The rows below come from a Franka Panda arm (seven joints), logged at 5 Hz.
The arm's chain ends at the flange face. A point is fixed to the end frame.
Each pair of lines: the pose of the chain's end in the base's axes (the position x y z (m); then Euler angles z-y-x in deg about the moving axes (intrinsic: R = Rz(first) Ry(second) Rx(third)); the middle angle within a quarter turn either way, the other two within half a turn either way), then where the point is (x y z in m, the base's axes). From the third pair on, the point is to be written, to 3 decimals.
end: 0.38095 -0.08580 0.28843 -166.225 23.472 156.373
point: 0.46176 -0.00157 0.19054
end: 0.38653 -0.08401 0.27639 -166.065 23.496 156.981
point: 0.46773 -0.00082 0.17794
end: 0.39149 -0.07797 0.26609 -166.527 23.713 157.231
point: 0.474 0.004 0.168
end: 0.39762 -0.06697 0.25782 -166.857 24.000 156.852
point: 0.481 0.016 0.160
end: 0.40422 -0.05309 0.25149 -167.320 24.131 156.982
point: 0.488 0.029 0.154
